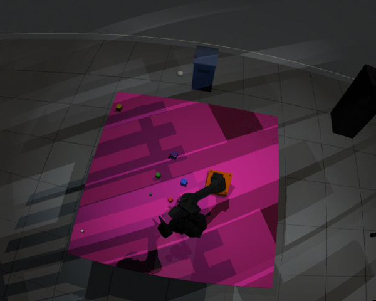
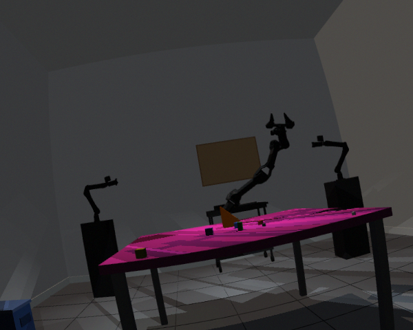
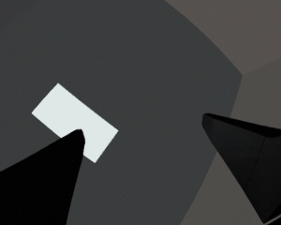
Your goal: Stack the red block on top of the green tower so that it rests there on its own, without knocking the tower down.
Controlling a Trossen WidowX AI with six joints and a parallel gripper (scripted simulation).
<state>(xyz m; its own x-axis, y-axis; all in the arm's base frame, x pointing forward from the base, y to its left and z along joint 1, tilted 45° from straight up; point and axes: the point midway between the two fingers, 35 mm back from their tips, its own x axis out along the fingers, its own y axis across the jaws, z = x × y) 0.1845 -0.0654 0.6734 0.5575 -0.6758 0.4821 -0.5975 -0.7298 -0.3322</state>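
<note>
The red block is 60 mm ahead of my gripper tip, 250 mm to the right of it and 650 mm below it. Also, from my gripper tip: small white piece 550 mm ahead, 110 mm to the left, 660 mm below; blue block 380 mm to the right, 650 mm below; purple block 110 mm ahead, 560 mm to the right, 640 mm below.
</note>
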